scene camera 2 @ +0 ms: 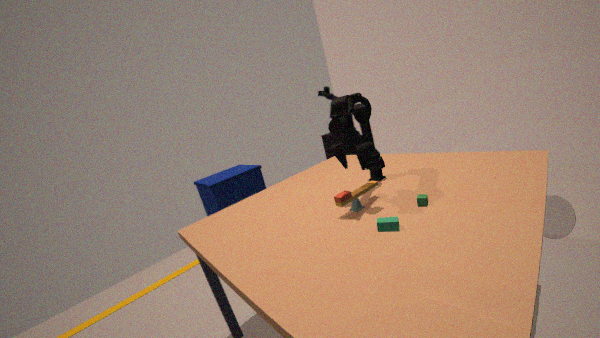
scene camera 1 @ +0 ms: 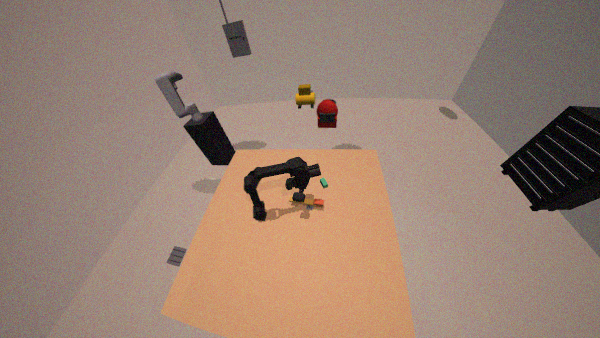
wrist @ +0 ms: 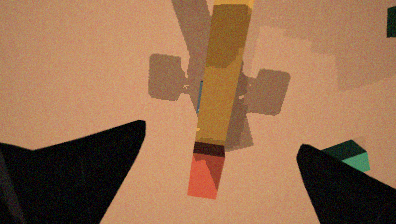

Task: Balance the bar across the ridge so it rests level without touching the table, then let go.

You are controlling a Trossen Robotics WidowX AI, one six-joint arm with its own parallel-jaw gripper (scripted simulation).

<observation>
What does the gripper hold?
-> Nothing.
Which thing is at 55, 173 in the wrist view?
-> The gripper.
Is the gripper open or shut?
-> Open.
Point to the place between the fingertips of the gripper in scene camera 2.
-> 354, 169
</observation>
